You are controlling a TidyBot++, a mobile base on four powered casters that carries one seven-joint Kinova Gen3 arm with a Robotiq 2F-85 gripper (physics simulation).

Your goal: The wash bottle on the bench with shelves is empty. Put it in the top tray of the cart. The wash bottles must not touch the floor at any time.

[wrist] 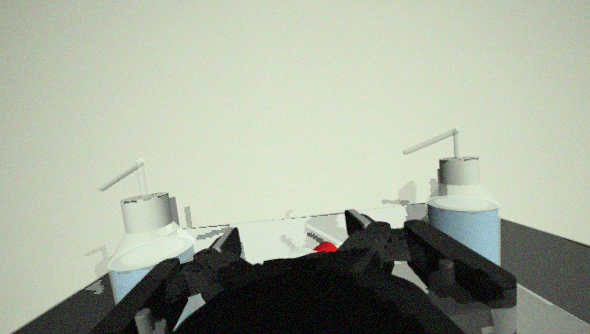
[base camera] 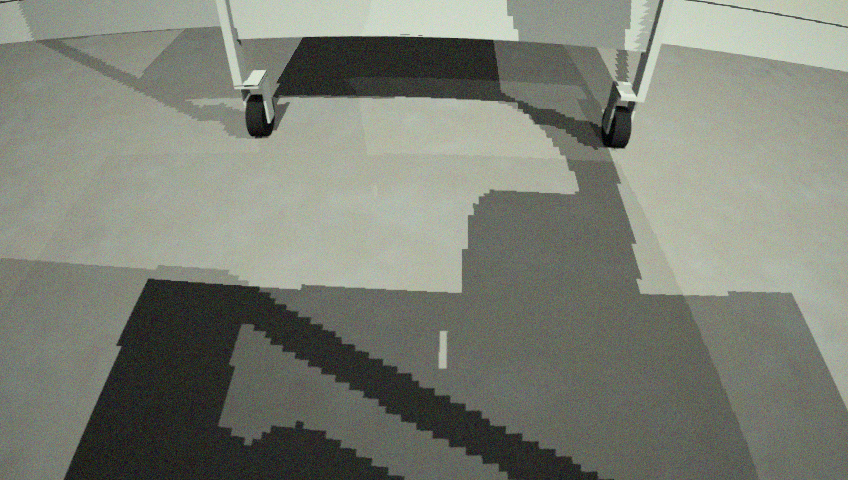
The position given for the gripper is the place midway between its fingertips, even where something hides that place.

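Observation:
Gripper [wrist: 293,230], plus cart [wrist: 543,263].

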